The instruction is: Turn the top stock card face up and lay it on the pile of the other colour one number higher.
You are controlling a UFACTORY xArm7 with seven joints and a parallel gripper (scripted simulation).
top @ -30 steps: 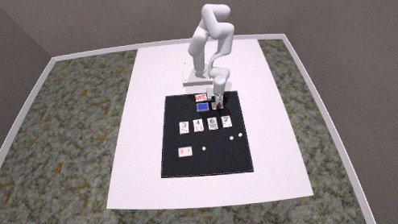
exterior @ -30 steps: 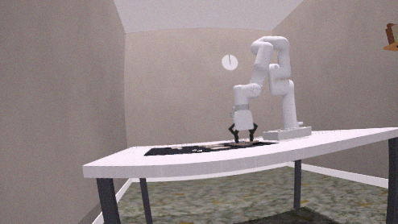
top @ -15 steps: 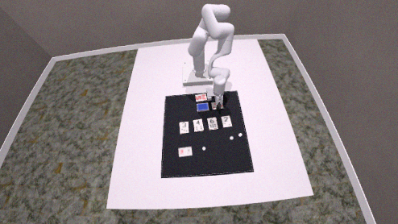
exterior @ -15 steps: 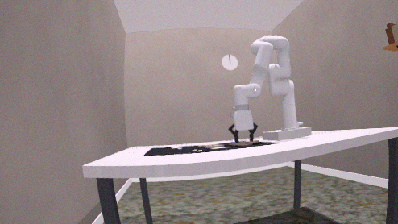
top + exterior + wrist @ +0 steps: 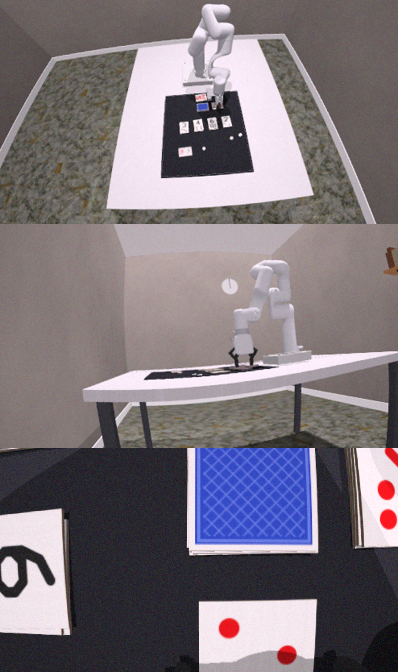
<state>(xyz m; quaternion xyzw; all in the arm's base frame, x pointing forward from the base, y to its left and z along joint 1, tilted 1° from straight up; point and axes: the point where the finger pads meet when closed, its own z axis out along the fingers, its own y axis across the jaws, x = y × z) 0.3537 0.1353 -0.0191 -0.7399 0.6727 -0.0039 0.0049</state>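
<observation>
Right now my hand is 20 cm short of the black mat, 11 cm to the left of it and 4 cm above it.
</observation>
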